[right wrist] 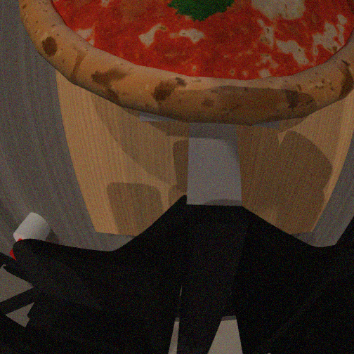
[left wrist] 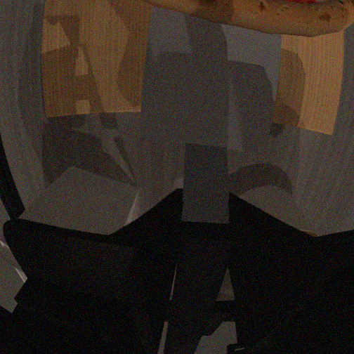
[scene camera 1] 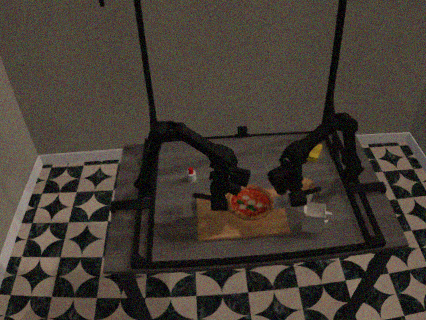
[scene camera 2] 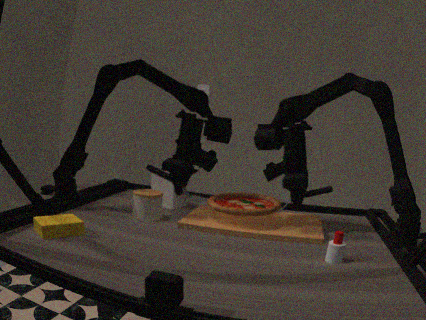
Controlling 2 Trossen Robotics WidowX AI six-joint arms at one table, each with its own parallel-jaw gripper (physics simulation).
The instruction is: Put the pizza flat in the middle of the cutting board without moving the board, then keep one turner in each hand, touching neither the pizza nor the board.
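The pizza [scene camera 1: 251, 202] [scene camera 2: 244, 203] [left wrist: 260, 17] [right wrist: 210, 100] lies level, face up, on the turner blades, low over the cutting board [scene camera 1: 240, 228] [scene camera 2: 300, 228] [left wrist: 320, 80] [right wrist: 100, 155], toward the board's right back in scene camera 1. It looks slightly raised; exact contact is unclear. My left gripper [scene camera 1: 298, 202] [scene camera 2: 181, 190] is shut on a turner [left wrist: 206, 185], whose grey blade reaches under the crust. My right gripper [scene camera 1: 219, 207] [scene camera 2: 296, 201] is shut on the other turner [right wrist: 214, 170], whose blade goes under the pizza from the opposite side.
A white box [scene camera 1: 315, 209] [scene camera 2: 162, 190] and a jar with a wooden lid [scene camera 1: 307, 184] [scene camera 2: 147, 205] stand beside the left gripper. A yellow sponge [scene camera 1: 314, 152] [scene camera 2: 59, 226] lies farther off. A red-capped white bottle [scene camera 1: 191, 175] [scene camera 2: 335, 251] [right wrist: 32, 227] stands on the right gripper's side.
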